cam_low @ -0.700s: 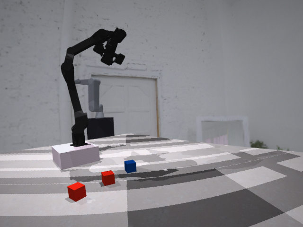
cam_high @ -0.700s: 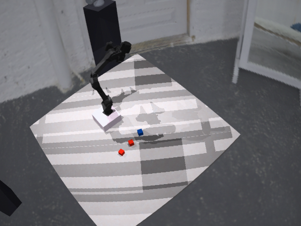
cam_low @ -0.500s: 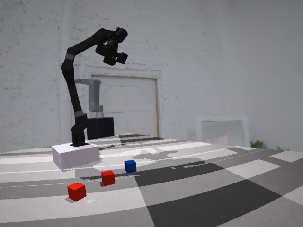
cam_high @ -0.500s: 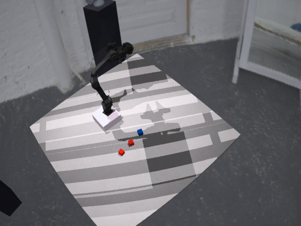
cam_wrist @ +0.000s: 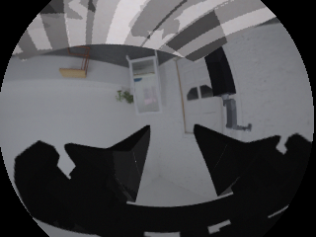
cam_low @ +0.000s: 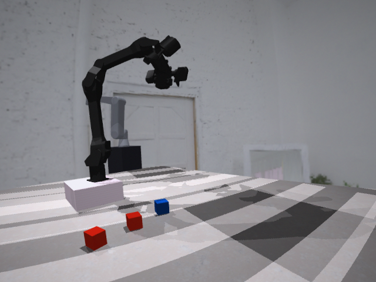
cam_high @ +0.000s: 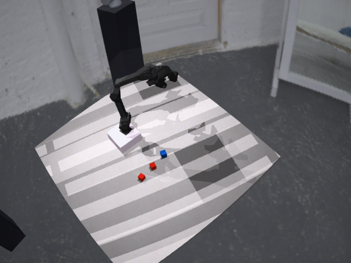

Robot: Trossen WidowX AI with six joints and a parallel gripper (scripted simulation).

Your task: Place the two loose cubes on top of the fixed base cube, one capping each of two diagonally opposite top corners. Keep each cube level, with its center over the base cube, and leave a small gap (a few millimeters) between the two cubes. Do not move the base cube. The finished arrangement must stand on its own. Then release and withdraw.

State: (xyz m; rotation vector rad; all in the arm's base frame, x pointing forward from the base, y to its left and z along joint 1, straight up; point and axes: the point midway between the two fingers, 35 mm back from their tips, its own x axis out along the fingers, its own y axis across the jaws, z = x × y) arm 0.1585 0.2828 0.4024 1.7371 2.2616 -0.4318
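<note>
Now: gripper tip 15 cm short of the blue base cube, 29 cm to the left of it and 44 cm above it.
</note>
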